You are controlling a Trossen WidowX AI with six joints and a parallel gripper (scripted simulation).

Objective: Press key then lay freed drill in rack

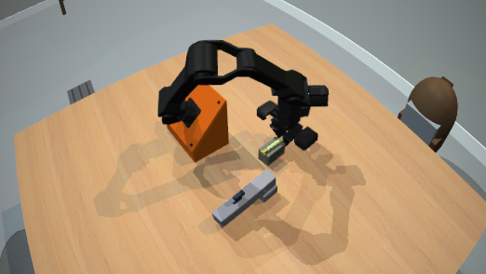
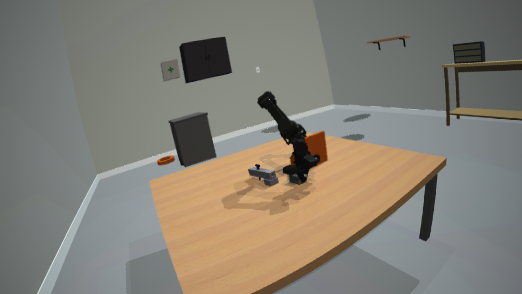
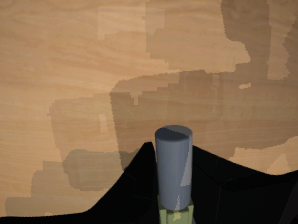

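The drill lies 4 cm to the right of my gripper tip and 3 cm above it. The rest, counted from my gripper tip: grey block 20 cm to the right, 10 cm ahead, 2 cm above; dark key 23 cm to the right, 11 cm ahead, 4 cm above; grey rack 5 cm to the right, 1 cm above.
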